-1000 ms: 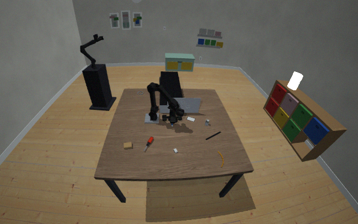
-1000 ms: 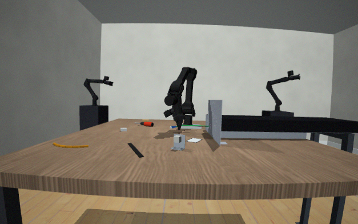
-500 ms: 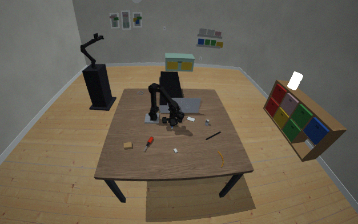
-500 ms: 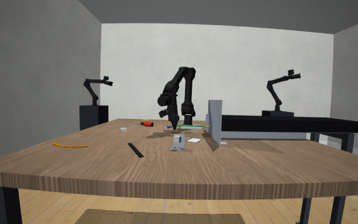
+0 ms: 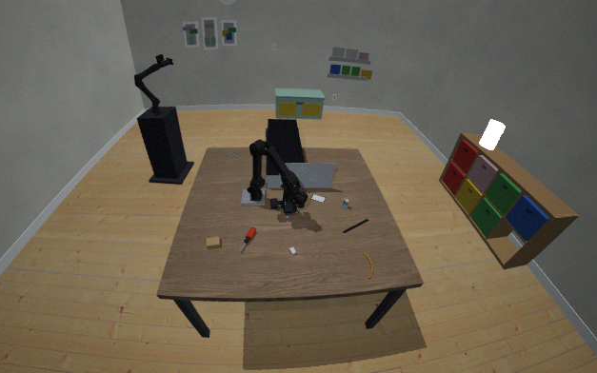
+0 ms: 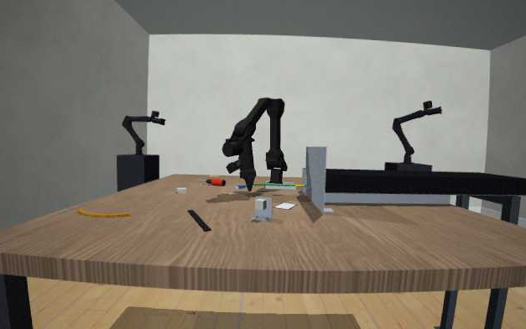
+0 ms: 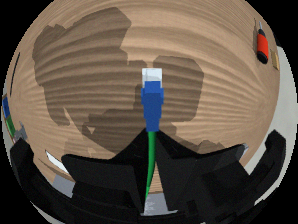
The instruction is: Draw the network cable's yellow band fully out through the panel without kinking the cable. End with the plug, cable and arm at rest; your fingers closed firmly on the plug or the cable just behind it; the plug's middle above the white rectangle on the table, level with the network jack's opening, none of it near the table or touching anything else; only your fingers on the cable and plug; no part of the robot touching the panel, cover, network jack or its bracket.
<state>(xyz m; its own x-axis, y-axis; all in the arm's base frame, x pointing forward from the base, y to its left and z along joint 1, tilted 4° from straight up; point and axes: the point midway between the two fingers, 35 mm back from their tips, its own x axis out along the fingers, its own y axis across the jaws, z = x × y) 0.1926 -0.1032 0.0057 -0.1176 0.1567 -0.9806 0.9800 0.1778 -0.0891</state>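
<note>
The blue plug is 3 cm to the right of my hand, 2 cm below it and 1 cm ahead of it. Also, from my hand: small white block (27 cm to the right, 5 cm ahead, 4 cm below); white rectangle (20 cm ahead, 16 cm to the left, 4 cm below); red-handled screwdriver (22 cm to the right, 20 cm behind, 3 cm below).
</note>
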